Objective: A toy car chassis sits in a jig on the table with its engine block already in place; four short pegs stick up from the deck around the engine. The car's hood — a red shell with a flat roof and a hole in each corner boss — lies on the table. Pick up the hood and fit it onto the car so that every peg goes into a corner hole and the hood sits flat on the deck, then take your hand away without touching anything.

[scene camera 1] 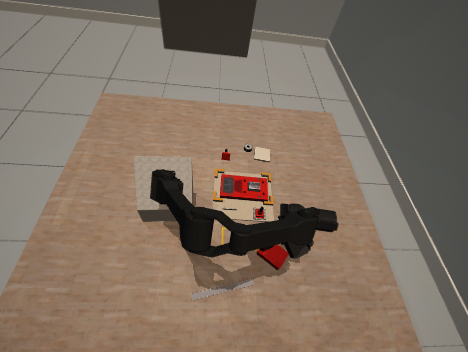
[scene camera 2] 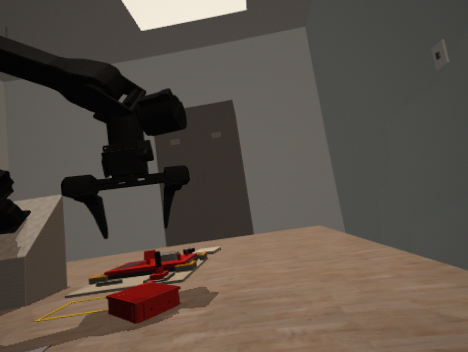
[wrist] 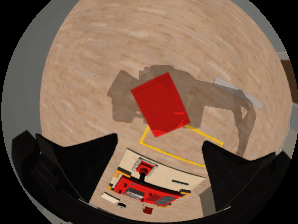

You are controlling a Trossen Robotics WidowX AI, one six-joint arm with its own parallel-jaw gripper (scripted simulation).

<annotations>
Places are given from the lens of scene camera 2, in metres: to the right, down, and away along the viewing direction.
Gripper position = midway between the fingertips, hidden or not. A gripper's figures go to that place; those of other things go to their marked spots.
my gripper [scene camera 2: 137, 233]: -0.16, 0.09, 0.43
red hood [scene camera 2: 141, 302]: -0.12, 0.17, 0.35
pale base plate [scene camera 2: 99, 284]: -0.29, 0.24, 0.58
The marked spots on the pale base plate and the red hood are 0.30 m apart.
</annotations>
